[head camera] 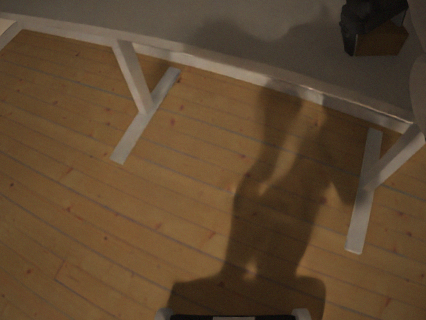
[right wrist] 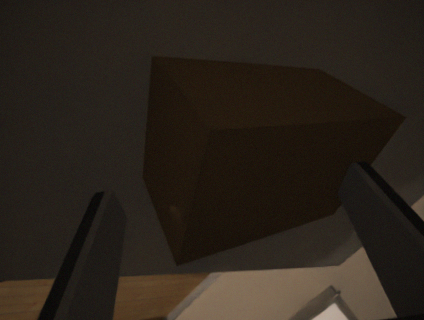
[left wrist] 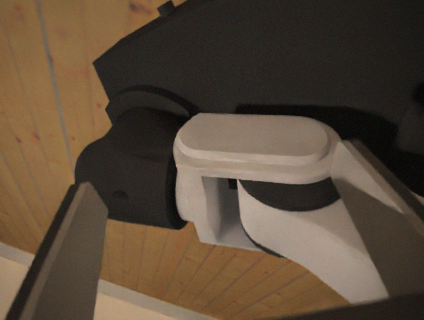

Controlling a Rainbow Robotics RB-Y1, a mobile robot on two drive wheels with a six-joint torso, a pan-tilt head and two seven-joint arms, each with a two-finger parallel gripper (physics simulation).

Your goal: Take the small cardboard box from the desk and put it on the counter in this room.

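Frame: origin at the robot's base, x ahead, y up, z right, level; metres.
Seen in the pictures: left gripper, between the fingertips: (left wrist: 215, 176); right gripper, between the fingertips: (head camera: 373, 37) (right wrist: 231, 191).
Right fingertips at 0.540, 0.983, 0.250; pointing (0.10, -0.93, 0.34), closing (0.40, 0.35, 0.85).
Note:
A point is followed by its place in that frame, as x, y, z.
The small cardboard box (head camera: 381, 42) {0.527, 0.984, 0.261} (right wrist: 270, 150) {0.577, 1.002, 0.237} is brown and stands on the grey desk (head camera: 280, 45) {0.546, 0.951, 0.084} (right wrist: 65, 125) {0.552, 0.951, 0.187}, at the top right in the head view. My right gripper (head camera: 375, 30) {0.540, 0.983, 0.250} (right wrist: 231, 191) {0.540, 0.983, 0.250} is open at the box. In the right wrist view its left finger is apart from the box, and its right finger overlaps the box's right side; whether it touches is unclear. My left gripper (left wrist: 215, 176) {-0.267, 0.460, -0.223} is open, with white and black robot parts behind its fingers. The counter cannot be made out in these views.
The desk's white front edge slants down to the right in the head view, with white legs (head camera: 132, 75) {1.085, 0.344, -0.460} (head camera: 395, 157) {0.625, 0.360, 0.645} and feet on the plank floor (head camera: 150, 220) {0.490, 0.001, -0.384}. The robot's shadow falls on floor and desk. A pale surface (head camera: 6, 25) {2.039, 0.118, -1.842} shows at the far left.

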